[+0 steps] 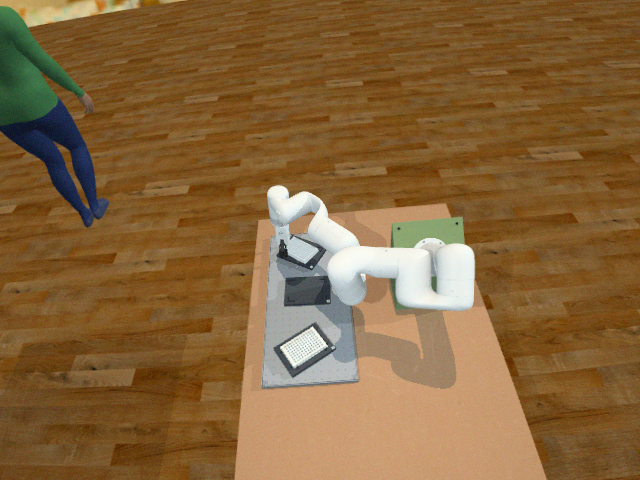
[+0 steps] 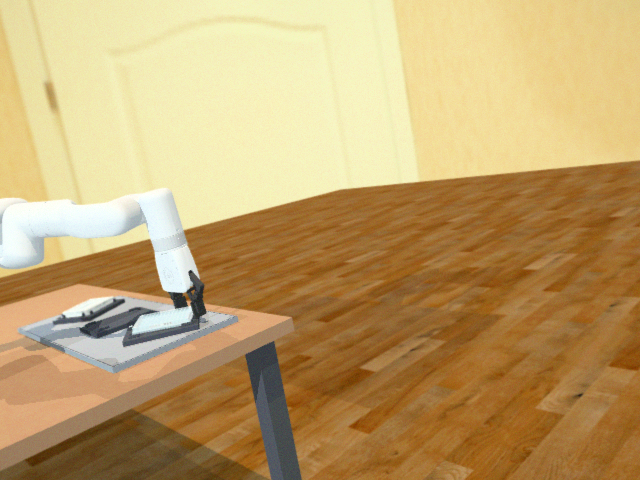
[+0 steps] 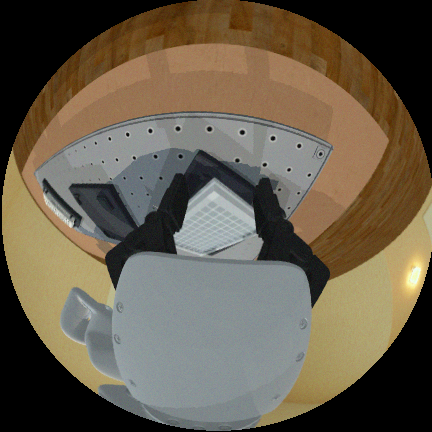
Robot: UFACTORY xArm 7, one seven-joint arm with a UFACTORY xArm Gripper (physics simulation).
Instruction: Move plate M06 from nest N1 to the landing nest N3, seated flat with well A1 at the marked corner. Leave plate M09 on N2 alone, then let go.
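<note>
Plate M06 (image 1: pixel 306 250) (image 2: pixel 161 320) (image 3: pixel 212 217), pale and translucent, lies in the dark nest N1 (image 1: pixel 296 262) (image 2: pixel 161 335) (image 3: pixel 207 164) at the far end; its label is not readable. My gripper (image 1: pixel 283 250) (image 2: pixel 190 308) (image 3: pixel 221 186) is low over the nest, shut on this plate, with one finger on each side. Landing nest N3 (image 1: pixel 307 290) (image 2: pixel 111 324) (image 3: pixel 102 206) is dark and empty in the middle, with a light mark at one corner. Plate M09 (image 1: pixel 303 347) (image 2: pixel 90 308) (image 3: pixel 59 210), cream white, sits in nest N2 (image 1: pixel 314 362). Well A1 cannot be made out.
The nests stand on a grey perforated board (image 1: pixel 273 315) (image 2: pixel 116 360) (image 3: pixel 209 120) on the tan table (image 1: pixel 392 418) (image 2: pixel 46 413). The arm reaches across from its green base plate (image 1: pixel 405 235), passing beside N3. A person (image 1: pixel 31 77) stands on the floor beyond the table.
</note>
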